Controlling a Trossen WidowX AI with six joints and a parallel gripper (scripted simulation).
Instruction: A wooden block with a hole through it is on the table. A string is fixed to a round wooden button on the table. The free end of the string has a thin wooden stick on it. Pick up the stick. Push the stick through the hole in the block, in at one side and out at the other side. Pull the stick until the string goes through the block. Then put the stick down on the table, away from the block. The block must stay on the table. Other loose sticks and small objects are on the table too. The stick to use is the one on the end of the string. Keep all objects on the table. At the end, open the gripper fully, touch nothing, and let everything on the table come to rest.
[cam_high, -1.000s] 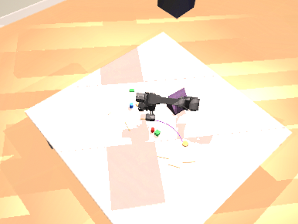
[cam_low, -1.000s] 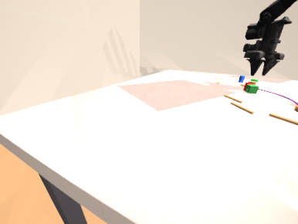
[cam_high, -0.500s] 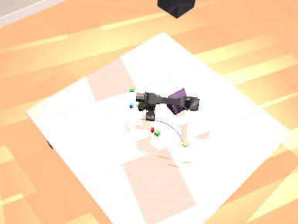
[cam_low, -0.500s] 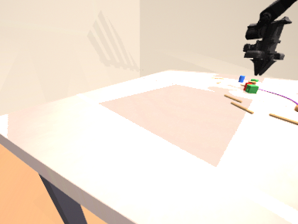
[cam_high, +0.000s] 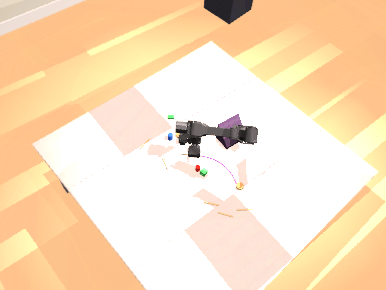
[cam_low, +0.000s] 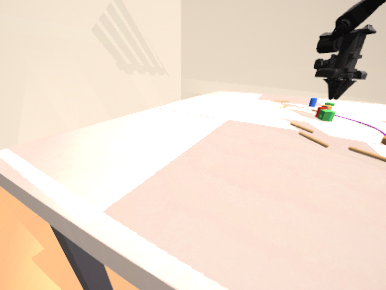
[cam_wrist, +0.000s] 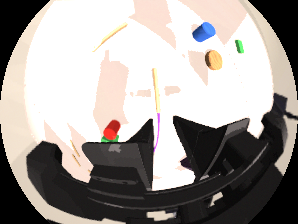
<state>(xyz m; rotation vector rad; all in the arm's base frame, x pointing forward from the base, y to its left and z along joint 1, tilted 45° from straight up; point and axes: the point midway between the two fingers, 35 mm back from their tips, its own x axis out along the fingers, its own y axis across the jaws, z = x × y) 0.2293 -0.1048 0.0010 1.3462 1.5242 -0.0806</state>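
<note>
My gripper tip is 1 cm short of the thin wooden stick, 1 cm to the left of it and 5 cm above it. The rest, counted from my gripper tip: red piece: 5 cm ahead, 8 cm to the left, 4 cm below; then blue cylinder: 1 cm ahead, 16 cm to the right, 3 cm below; then green cube: 4 cm ahead, 11 cm to the left, 4 cm below.
</note>
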